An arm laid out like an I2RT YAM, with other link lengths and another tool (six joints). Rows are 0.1 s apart.
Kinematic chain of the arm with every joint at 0, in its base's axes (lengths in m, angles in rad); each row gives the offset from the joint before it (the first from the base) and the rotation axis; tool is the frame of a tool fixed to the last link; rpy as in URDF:
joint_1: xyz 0 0 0.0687 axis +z
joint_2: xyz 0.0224 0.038 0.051 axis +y
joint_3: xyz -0.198 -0.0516 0 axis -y
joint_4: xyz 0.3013 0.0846 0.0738 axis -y
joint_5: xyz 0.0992 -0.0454 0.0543 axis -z
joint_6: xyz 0.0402 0 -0.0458 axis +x
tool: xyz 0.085 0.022 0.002 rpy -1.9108 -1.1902 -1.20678
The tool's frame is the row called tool.
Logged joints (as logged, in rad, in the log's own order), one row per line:
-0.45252 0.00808 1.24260 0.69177 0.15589 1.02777
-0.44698 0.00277 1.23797 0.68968 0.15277 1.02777
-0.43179 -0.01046 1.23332 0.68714 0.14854 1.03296
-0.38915 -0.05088 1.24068 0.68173 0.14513 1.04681
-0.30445 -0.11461 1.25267 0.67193 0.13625 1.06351
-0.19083 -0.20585 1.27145 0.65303 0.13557 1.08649
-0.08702 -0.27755 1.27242 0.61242 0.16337 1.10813
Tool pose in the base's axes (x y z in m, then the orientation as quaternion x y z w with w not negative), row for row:
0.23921 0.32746 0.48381 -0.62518 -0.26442 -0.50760 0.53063
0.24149 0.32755 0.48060 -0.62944 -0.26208 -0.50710 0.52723
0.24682 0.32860 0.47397 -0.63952 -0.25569 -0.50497 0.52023
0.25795 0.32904 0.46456 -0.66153 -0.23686 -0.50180 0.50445
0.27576 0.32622 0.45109 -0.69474 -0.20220 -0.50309 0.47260
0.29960 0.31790 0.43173 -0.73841 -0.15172 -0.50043 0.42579
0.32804 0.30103 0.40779 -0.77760 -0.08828 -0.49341 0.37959
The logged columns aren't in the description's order. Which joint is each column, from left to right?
Columns, left to right: joint_5, joint_4, joint_3, joint_1, joint_6, joint_2.
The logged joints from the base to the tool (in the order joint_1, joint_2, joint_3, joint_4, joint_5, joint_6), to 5 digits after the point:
0.69177 1.02777 1.24260 0.00808 -0.45252 0.15589
0.68968 1.02777 1.23797 0.00277 -0.44698 0.15277
0.68714 1.03296 1.23332 -0.01046 -0.43179 0.14854
0.68173 1.04681 1.24068 -0.05088 -0.38915 0.14513
0.67193 1.06351 1.25267 -0.11461 -0.30445 0.13625
0.65303 1.08649 1.27145 -0.20585 -0.19083 0.13557
0.61242 1.10813 1.27242 -0.27755 -0.08702 0.16337

